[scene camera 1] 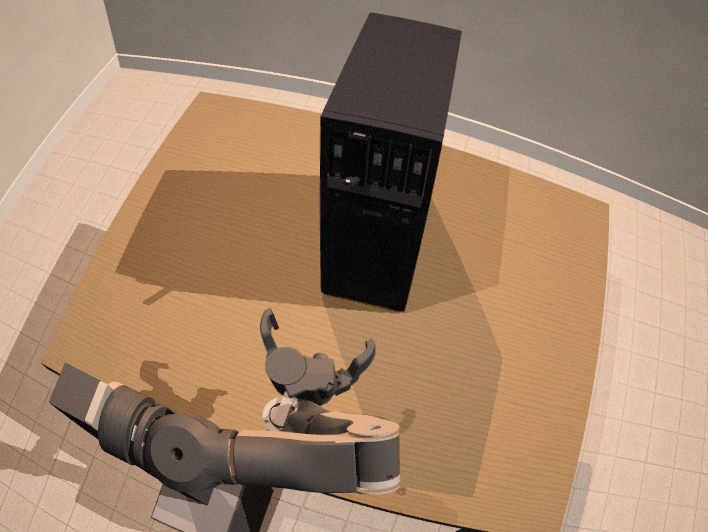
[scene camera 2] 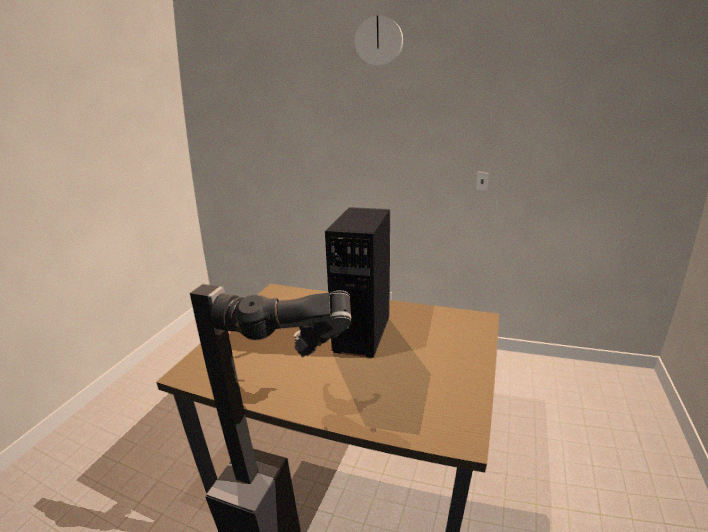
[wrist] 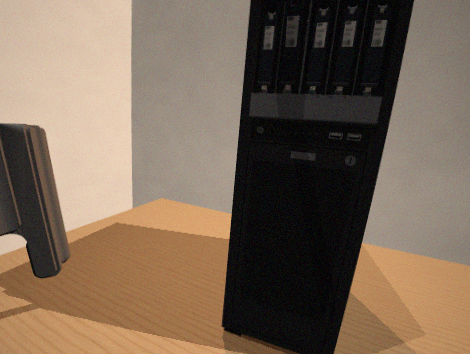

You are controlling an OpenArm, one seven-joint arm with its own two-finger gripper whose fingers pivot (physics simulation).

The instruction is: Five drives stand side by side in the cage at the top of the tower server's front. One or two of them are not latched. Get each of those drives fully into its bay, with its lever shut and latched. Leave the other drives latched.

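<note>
The gripper (scene camera 1: pixel 321 330) shares its scene with a black tower server, a dark post and a drive cage (scene camera 1: pixel 412 199). The black tower server (scene camera 1: pixel 397 81) can be seen at (scene camera 2: pixel 369 295) too, and the wrist view shows the server (wrist: pixel 303 189). As for the dark post (scene camera 2: pixel 217 351), it is also visible at (scene camera 1: pixel 73 393).
</note>
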